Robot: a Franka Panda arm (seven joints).
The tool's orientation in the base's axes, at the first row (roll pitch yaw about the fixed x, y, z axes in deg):
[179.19 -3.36 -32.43]
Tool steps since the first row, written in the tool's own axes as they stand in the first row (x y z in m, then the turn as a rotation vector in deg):
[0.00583 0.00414 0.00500 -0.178 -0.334 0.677]
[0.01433 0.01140 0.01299 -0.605 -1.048 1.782]
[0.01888 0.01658 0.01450 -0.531 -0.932 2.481]
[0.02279 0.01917 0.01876 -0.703 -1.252 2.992]
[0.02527 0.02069 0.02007 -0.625 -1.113 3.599]
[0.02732 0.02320 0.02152 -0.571 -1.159 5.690]
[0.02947 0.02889 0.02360 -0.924 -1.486 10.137]
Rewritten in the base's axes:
[0.00290 -0.00683 -0.00459 0.058 0.348 -0.691]
[0.00650 -0.01785 -0.01197 0.128 1.131 -1.829]
[0.00761 -0.02472 -0.01313 0.157 0.963 -2.521]
[0.00970 -0.02918 -0.01712 0.205 1.303 -3.045]
[0.01102 -0.03185 -0.01826 0.222 1.117 -3.645]
[0.01146 -0.03513 -0.01955 0.379 1.037 -5.729]
[0.01031 -0.04117 -0.02142 0.444 1.309 -10.194]

